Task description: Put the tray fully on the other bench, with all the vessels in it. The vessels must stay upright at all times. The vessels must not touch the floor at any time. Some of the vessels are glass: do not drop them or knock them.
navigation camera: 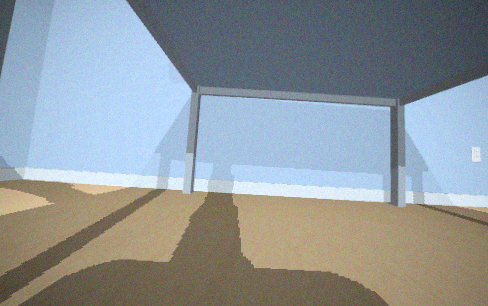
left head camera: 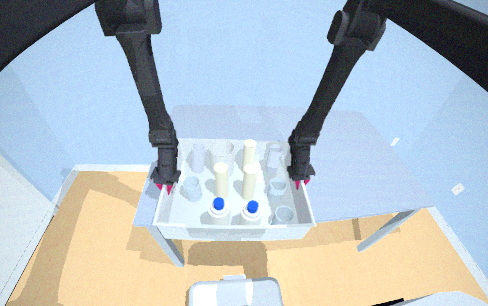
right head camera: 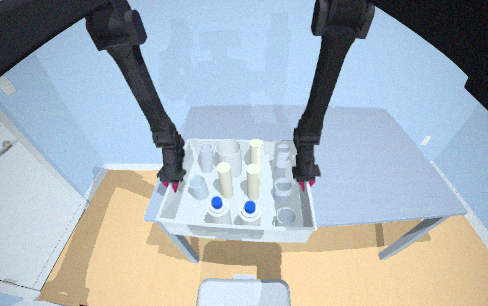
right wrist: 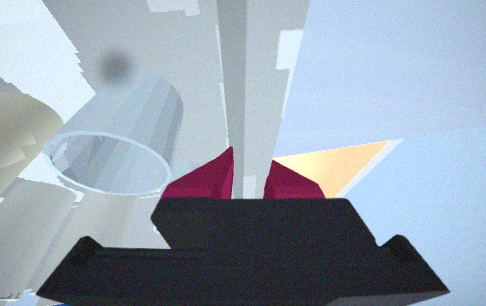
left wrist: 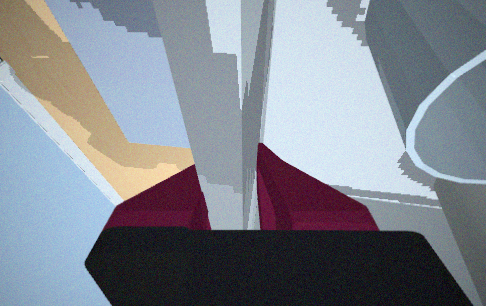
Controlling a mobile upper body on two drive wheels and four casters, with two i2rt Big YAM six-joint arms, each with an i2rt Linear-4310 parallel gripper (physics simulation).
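Places are measured from the left arm's base along level axes (x back, y right, z up), in metres.
Pixels of known places: left gripper, fingertip midpoint: (left head camera: 166,193) (right head camera: 173,191); right gripper, fingertip midpoint: (left head camera: 299,188) (right head camera: 305,190).
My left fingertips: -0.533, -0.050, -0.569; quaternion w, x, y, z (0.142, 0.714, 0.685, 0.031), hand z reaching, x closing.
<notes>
Ahead of a thing's pixels: the offset from my left fingertips to its top centre, as dx, dy, dz. "spot": to the spot under its first point. Level surfaces: height alone.
The white tray @[-0.044, +0.272, +0.051] (left head camera: 235,233) (right head camera: 240,234) (left wrist: 215,125) (right wrist: 260,100) is held level, raised a little above the grey-blue bench @[dz -0.079] (left head camera: 360,170) (right head camera: 380,165). My left gripper (left head camera: 165,188) (right head camera: 170,186) (left wrist: 242,152) is shut on its left wall. My right gripper (left head camera: 302,184) (right head camera: 305,186) (right wrist: 242,152) is shut on its right wall. Two white bottles with blue caps @[+0.102, +0.208, +0.102] (left head camera: 219,207) @[+0.118, +0.316, +0.102] (right head camera: 250,212), three cream cylinders, one of them at the back @[spot: -0.154, +0.337, +0.072] (left head camera: 249,152) (right head camera: 255,152), and several clear vessels @[-0.045, +0.097, +0.014] (left head camera: 192,189) @[-0.029, +0.449, +0.014] (right wrist: 125,130) stand upright inside. The other bench cannot be made out.
A pale rounded box-like object (left head camera: 235,295) (right head camera: 244,295) is below the tray's front in the picture. The bench's front legs @[spot: +0.090, +1.301, -0.436] (left head camera: 387,230) (right head camera: 412,237) stand on the tan floor. A blue wall is behind. The navigation camera looks under the bench top @[dz -0.104] (navigation camera: 300,45).
</notes>
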